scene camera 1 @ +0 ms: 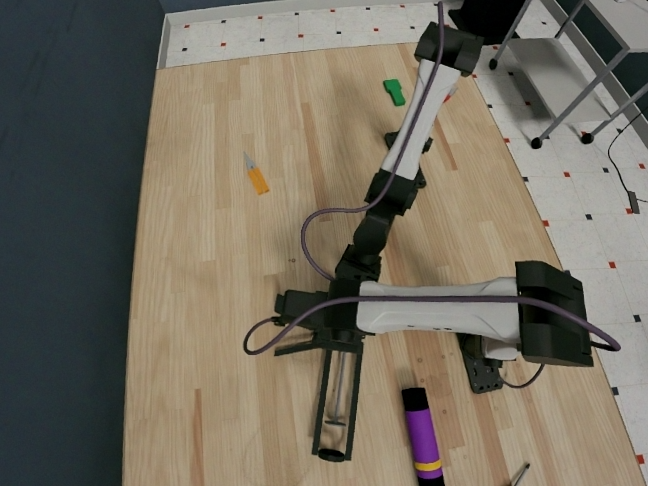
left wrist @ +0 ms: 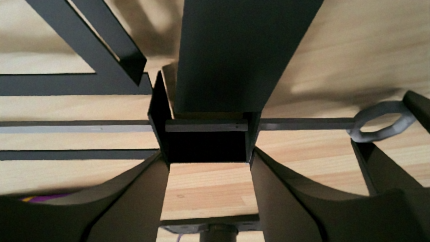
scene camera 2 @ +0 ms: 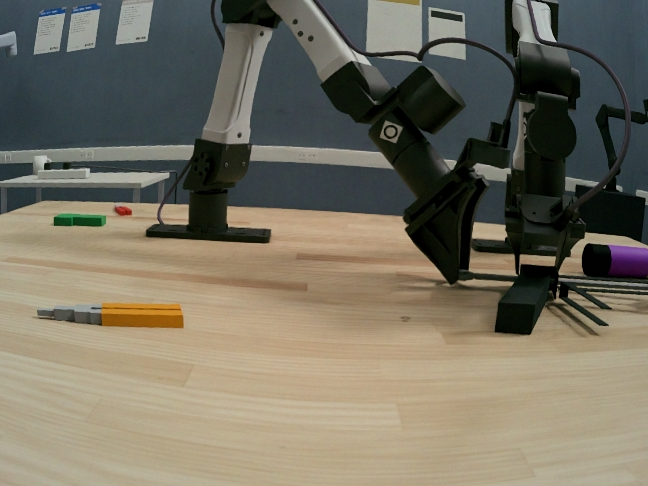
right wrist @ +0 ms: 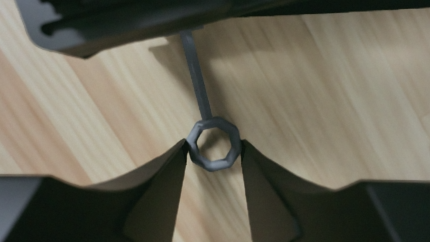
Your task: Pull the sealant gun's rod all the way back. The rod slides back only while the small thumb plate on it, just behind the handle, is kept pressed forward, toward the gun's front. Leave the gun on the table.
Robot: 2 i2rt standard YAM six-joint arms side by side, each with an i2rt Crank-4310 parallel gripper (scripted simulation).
Observation:
I see my left gripper (scene camera 2: 536, 275), my right gripper (scene camera 2: 460, 279), a black sealant gun (left wrist: 227, 63) and an orange-handled knife (scene camera 2: 108, 314).
My left gripper is seen too in scene camera 1 (scene camera 1: 358, 331) and in the left wrist view (left wrist: 209, 148). My right gripper shows as well in the left wrist view (left wrist: 375, 116) and in the right wrist view (right wrist: 214, 142). The left wrist view does not show the orange-handled knife: it is out of frame. The right wrist view misses the orange-handled knife: it is out of frame.

